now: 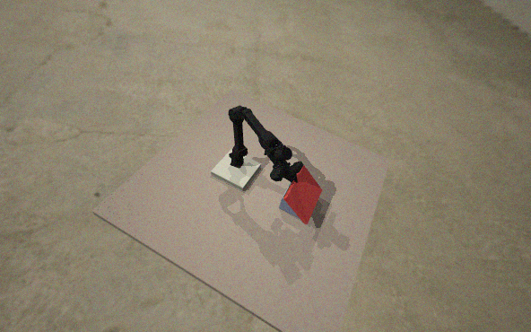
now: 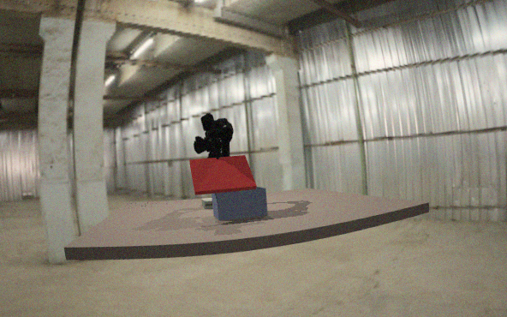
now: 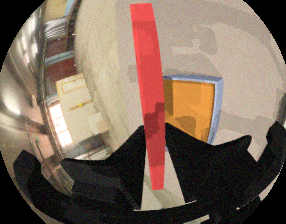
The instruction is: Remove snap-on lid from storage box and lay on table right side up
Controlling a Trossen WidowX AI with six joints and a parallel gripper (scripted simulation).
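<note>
Right now my gripper tip is 70 mm short of the red lid, 50 mm above it and 10 mm to the left of it. Round my gripper tip: blue storage box (180 mm below, 60 mm to the left, 50 mm ahead).
</note>
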